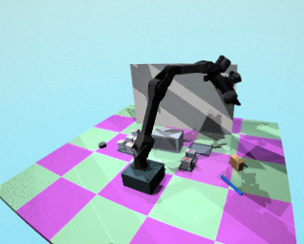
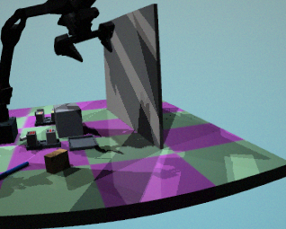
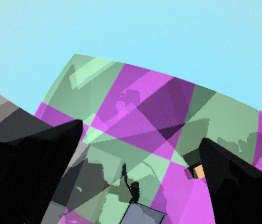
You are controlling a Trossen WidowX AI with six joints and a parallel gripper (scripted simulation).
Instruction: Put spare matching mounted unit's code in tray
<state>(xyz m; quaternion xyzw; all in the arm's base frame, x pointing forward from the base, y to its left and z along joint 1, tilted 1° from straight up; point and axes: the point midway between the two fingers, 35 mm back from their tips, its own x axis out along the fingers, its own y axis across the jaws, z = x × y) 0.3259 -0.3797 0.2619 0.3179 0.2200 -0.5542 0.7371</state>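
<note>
My gripper tip is now 10 mm past the spare, 600 mm to the right of it and 250 mm above it. The rest, counted from my gripper tip: dark tray: 30 mm behind, 180 mm to the left, 290 mm below; blue pen: 290 mm behind, 290 mm below; brown box: 150 mm behind, 20 mm to the right, 270 mm below.
</note>
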